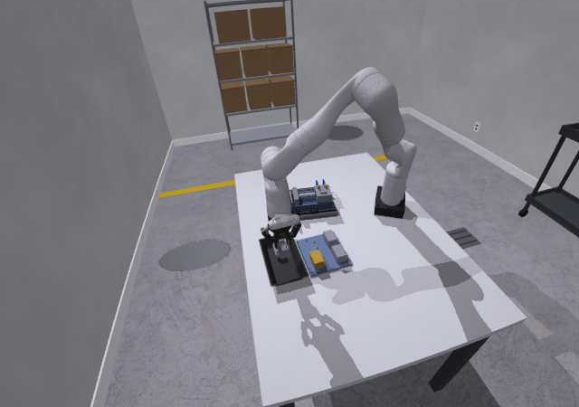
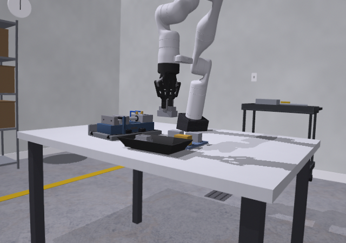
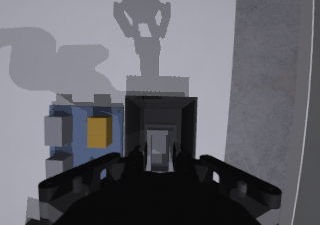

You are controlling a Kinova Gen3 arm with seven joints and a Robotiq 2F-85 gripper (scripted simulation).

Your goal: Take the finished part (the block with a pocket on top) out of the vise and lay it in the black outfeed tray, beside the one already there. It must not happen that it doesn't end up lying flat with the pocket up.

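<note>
Now: the yellow block 14 cm below my hand, 13 cm behind it and 1 cm to the right of it. Also, from my hand: blue vise: 36 cm to the right, 17 cm behind, 13 cm below; blue fixture plate: 17 cm behind, 16 cm below, 6 cm to the right.
</note>
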